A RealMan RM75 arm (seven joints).
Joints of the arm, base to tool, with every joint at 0 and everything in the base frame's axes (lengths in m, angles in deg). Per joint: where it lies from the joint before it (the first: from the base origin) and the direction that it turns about. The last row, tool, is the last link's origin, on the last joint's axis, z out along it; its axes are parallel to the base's.
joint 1: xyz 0 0 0.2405 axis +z
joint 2: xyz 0 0 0 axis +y
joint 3: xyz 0 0 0.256 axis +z
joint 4: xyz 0 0 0 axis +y
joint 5: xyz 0 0 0.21 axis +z
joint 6: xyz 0 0 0 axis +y
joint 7: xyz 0 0 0.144 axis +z
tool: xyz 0 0 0
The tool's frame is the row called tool.
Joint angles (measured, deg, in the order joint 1, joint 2, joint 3, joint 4, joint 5, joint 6, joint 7), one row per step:
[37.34 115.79 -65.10 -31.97 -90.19 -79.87 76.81]
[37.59 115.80 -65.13 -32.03 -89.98 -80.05 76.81]
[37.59 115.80 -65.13 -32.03 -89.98 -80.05 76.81]
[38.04 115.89 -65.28 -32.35 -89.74 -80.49 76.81]
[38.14 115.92 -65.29 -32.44 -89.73 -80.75 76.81]
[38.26 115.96 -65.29 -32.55 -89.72 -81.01 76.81]
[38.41 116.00 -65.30 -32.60 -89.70 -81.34 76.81]
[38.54 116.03 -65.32 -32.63 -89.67 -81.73 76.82]
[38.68 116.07 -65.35 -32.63 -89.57 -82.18 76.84]
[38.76 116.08 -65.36 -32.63 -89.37 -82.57 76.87]
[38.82 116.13 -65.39 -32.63 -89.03 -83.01 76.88]
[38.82 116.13 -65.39 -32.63 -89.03 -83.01 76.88]
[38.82 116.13 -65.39 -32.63 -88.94 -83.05 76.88]
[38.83 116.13 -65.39 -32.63 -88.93 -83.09 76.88]
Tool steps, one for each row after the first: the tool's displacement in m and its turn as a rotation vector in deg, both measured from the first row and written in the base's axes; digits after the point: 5 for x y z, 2 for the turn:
[-0.00241 0.00069 0.00029 -0.04 0.25 0.38]
[-0.00241 0.00069 0.00029 -0.04 0.25 0.38]
[-0.00757 0.00145 0.00037 -0.25 0.61 1.36]
[-0.00891 0.00125 0.00038 -0.41 0.73 1.68]
[-0.01047 0.00113 0.00041 -0.56 0.87 2.03]
[-0.01214 0.00083 0.00029 -0.80 1.04 2.40]
[-0.01367 0.00032 0.00020 -1.09 1.24 2.77]
[-0.01539 -0.00032 0.00006 -1.44 1.53 3.14]
[-0.01673 -0.00081 0.00030 -1.67 1.88 3.38]
[-0.01839 -0.00149 0.00045 -1.92 2.39 3.64]
[-0.01839 -0.00149 0.00045 -1.92 2.39 3.64]
[-0.01860 -0.00149 0.00059 -1.91 2.49 3.65]
[-0.01872 -0.00154 0.00061 -1.94 2.51 3.68]

